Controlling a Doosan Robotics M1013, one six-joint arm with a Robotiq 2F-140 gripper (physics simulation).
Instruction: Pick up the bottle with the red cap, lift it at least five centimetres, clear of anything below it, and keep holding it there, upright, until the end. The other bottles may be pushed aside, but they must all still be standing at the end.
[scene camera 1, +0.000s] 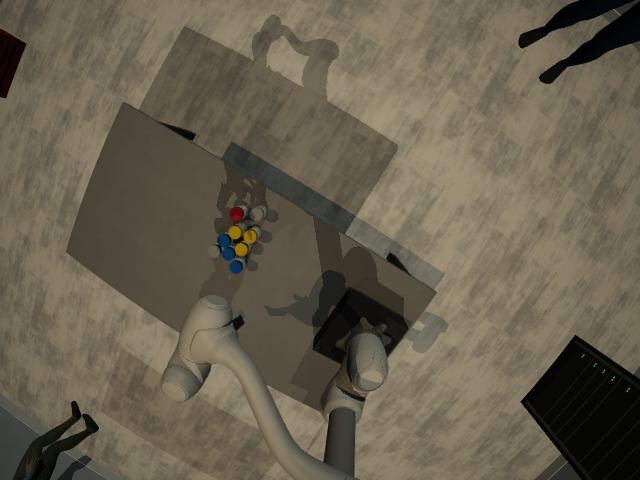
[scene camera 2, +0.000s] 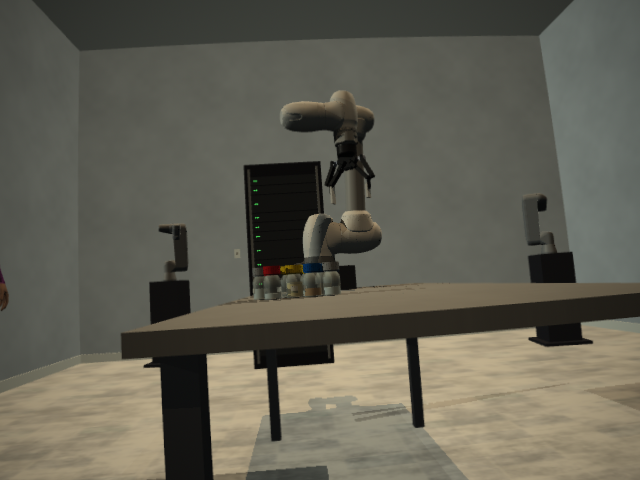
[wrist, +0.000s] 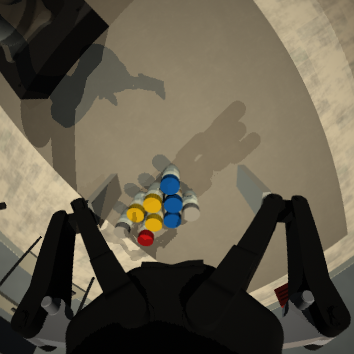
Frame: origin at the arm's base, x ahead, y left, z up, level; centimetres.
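Where they show: gripper, between the fingertips: (scene camera 2: 350, 200) (wrist: 176, 179); arm's base, origin of its link: (scene camera 1: 363, 341) (wrist: 20, 18).
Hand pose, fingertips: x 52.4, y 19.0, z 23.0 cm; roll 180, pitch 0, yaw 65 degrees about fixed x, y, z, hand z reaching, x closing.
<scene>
Each offset is from my fingertips to the top centre of the thing. Level surfaces: height alone.
The bottle with the red cap @[dx +23.6, dy -26.2, dz -23.3 cm] (scene camera 1: 236, 213) (scene camera 2: 271, 279) (wrist: 146, 238) stands upright at one end of a tight cluster on the table. A grey-white-capped bottle @[dx +17.0, dy -31.6, dz -23.3 cm] (scene camera 1: 258, 212) (wrist: 123, 228) and a yellow-capped bottle @[dx +19.2, dy -19.8, dz -23.3 cm] (scene camera 1: 235, 232) (wrist: 154, 223) stand close beside it. Other yellow-capped bottles, blue-capped bottles @[dx +9.9, dy -8.3, dz -23.3 cm] (scene camera 1: 235, 267) (scene camera 2: 312, 279) (wrist: 170, 184) and a second pale-capped bottle @[dx +21.1, dy -7.5, dz -23.3 cm] (scene camera 1: 214, 251) (scene camera 2: 331, 279) (wrist: 191, 211) also stand. My gripper (scene camera 2: 351, 193) (wrist: 176, 179) is open and empty, pointing down, high above table height. In scene camera 1 it is mostly hidden under the arm.
The table @[dz -33.8 cm] (scene camera 1: 139, 191) (scene camera 2: 413, 310) carries the cluster. A black base block (scene camera 1: 333, 322) (wrist: 75, 55) stands under the arm at one table end. A dark rack (scene camera 1: 584, 392) (scene camera 2: 284, 217) stands on the floor behind. Arm shadows fall across the table.
</scene>
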